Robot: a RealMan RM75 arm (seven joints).
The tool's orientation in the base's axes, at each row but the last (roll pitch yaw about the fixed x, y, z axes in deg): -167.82 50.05 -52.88; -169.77 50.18 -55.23; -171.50 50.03 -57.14; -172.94 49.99 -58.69; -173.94 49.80 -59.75; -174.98 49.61 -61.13; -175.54 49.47 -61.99; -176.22 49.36 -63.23; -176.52 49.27 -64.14
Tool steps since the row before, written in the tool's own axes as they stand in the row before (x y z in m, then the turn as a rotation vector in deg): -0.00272 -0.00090 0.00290 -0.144 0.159 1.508; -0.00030 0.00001 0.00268 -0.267 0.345 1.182; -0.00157 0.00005 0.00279 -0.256 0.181 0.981; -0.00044 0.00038 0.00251 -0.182 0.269 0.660; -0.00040 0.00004 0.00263 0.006 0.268 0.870; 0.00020 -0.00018 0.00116 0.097 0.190 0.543; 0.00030 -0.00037 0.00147 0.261 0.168 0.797; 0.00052 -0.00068 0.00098 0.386 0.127 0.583; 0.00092 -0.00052 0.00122 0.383 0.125 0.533
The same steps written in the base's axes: -0.00109 0.00391 0.00039 -0.624 1.093 -0.858; -0.00088 0.00209 -0.00146 -0.740 0.839 -0.579; -0.00139 0.00283 -0.00057 -0.532 0.761 -0.444; -0.00122 0.00187 -0.00129 -0.493 0.454 -0.303; -0.00093 0.00207 -0.00139 -0.493 0.498 -0.581; -0.00011 0.00078 -0.00089 -0.299 0.248 -0.435; 0.00001 0.00102 -0.00116 -0.302 0.343 -0.723; 0.00050 0.00066 -0.00100 -0.167 0.136 -0.677; 0.00040 0.00053 -0.00147 -0.153 0.103 -0.642
